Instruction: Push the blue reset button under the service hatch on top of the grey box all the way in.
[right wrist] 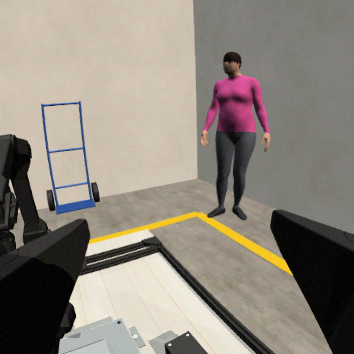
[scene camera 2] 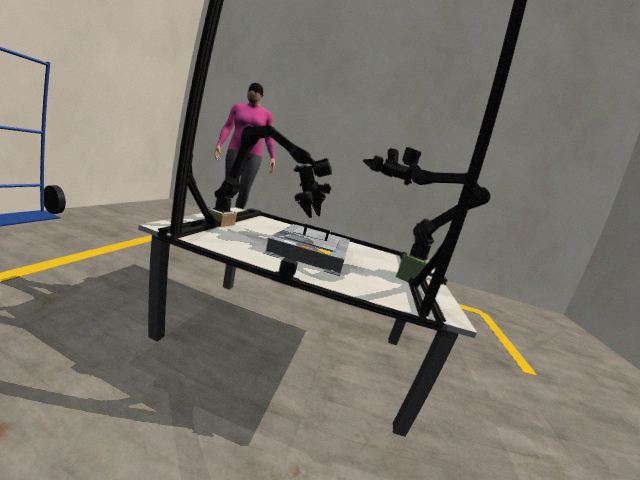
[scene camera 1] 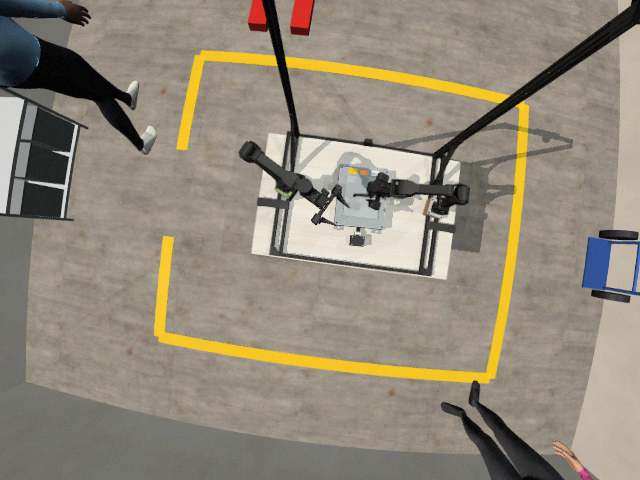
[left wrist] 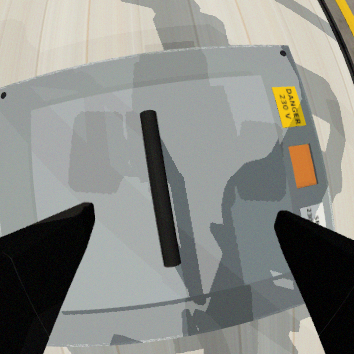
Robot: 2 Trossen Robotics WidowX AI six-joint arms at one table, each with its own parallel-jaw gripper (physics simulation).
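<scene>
The grey box [scene camera 1: 356,220] [scene camera 2: 302,252] [left wrist: 15,150] [right wrist: 109,334] lies on the table. Its service hatch [left wrist: 100,250] [scene camera 2: 316,240], a pale panel with a black bar handle [left wrist: 160,190], appears flat and closed. The blue reset button does not show in any view. My left gripper [scene camera 1: 364,199] [scene camera 2: 313,215] [left wrist: 187,216] is open and empty, pointing down above the hatch; in the left wrist view the handle lies between and beyond its fingertips. My right gripper [scene camera 1: 342,215] [scene camera 2: 366,161] [right wrist: 180,224] is open and empty, raised well above the table and roughly level.
A yellow danger label [left wrist: 289,106] and an orange patch [left wrist: 302,166] lie along one side of the box top. A black block [scene camera 1: 357,239] [right wrist: 185,345] stands beside the box. Black frame rails and posts edge the table [scene camera 2: 361,289]. Two people stand away from the table.
</scene>
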